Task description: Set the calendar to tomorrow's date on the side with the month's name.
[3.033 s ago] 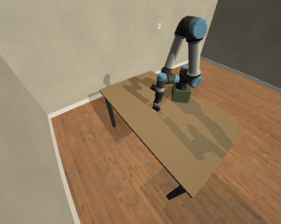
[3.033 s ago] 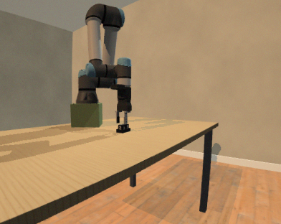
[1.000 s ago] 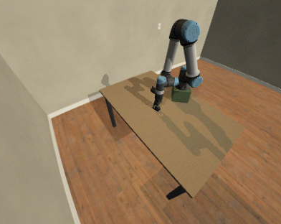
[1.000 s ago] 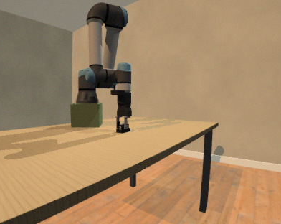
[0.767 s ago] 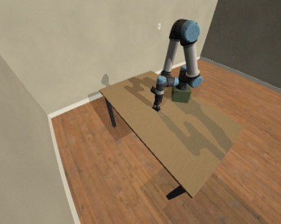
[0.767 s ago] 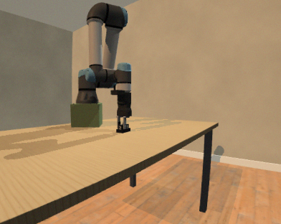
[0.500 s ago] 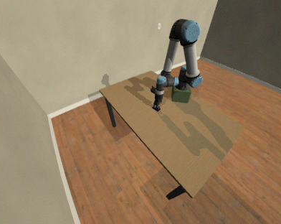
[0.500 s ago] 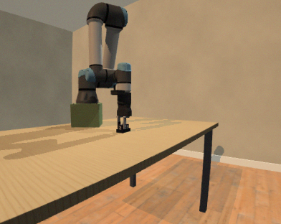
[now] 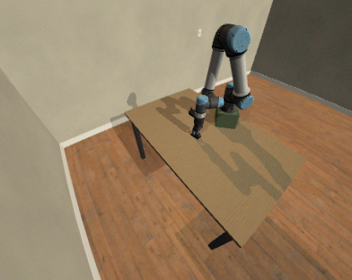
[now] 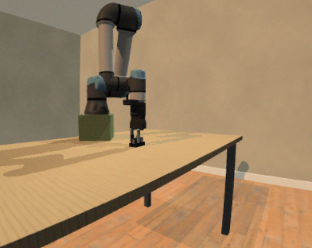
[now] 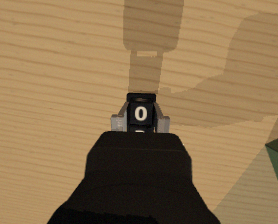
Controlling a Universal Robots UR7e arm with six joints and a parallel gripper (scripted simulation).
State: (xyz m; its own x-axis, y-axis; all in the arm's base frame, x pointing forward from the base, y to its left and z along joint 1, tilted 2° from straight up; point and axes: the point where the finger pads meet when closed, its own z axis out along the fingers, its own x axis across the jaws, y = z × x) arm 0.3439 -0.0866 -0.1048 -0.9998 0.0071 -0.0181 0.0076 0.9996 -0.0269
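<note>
Right now the black calendar tray is 2 cm to the left of my hand and 3 cm below it.
</note>
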